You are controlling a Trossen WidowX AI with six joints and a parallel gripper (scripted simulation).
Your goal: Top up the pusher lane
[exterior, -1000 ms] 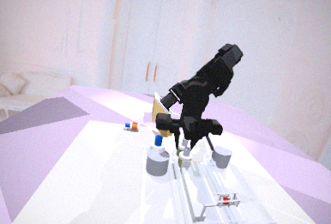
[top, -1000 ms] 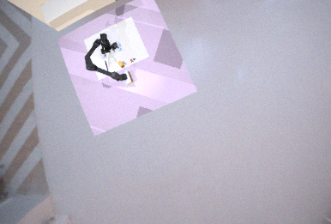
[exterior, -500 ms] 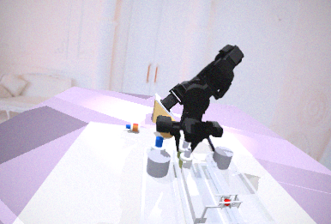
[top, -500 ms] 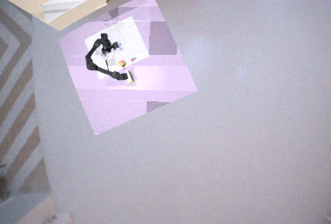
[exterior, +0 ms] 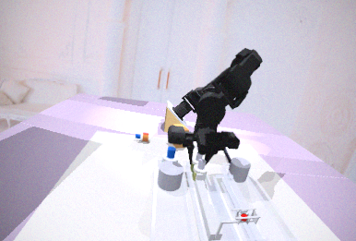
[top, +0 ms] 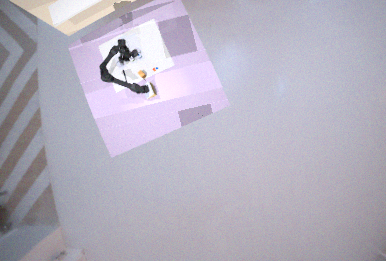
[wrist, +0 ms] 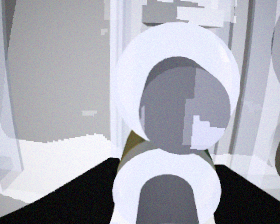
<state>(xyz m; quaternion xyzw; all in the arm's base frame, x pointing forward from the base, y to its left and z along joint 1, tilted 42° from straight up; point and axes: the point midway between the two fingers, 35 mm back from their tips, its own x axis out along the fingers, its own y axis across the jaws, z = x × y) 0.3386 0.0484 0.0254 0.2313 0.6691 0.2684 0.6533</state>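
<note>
The clear lane lies 140 mm ahead of my gripper tip, 30 mm to the left of it and 20 mm below it. Round my gripper tip: dark rod: 130 mm to the left, 120 mm behind, 30 mm below; tan box: 180 mm behind, 50 mm to the right.
</note>
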